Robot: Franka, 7 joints.
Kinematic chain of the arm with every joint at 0, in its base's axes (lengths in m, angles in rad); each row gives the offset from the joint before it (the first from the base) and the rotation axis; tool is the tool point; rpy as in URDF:
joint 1: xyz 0 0 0.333 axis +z
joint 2: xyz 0 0 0 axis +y
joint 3: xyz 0 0 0.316 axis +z
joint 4: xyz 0.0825 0 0 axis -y
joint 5: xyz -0.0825 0 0.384 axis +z
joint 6: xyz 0 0 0 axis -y
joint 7: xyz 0.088 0 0 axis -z
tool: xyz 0 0 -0.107 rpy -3.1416 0 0
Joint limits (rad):
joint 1: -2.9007..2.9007
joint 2: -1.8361..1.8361
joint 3: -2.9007..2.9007
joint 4: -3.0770..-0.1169
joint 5: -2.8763..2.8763
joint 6: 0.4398..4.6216
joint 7: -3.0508..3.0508
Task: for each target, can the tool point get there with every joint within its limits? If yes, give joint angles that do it. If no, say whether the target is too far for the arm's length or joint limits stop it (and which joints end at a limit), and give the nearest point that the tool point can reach.
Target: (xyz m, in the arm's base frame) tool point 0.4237 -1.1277 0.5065
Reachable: no: too far | nearest point 0.2987 -0.7949 0.4553 | short by 0.359 m
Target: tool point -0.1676 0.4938 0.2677
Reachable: yes | joints 1.1998 0.2482 0.7901 -2.3564 -2.0985 2.0169 -0.2597
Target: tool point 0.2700 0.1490 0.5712
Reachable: yes | joints 0.5351 -0.5513 -0.3564 -2.6962 -1.1577 4.1249 0.8491
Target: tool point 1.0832 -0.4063 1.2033
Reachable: no: too far | nearest point 0.6419 -0.2408 0.8487 | short by 0.590 m
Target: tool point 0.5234 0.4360 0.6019
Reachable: yes | joints 0.8878 1.0428 -1.3260 -0.6866 -0.5444 4.2630 0.4081
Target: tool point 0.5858 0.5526 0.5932
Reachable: yes | joints 1.0585 1.0897 -1.2870 -0.5260 1.6375 2.0602 1.3247
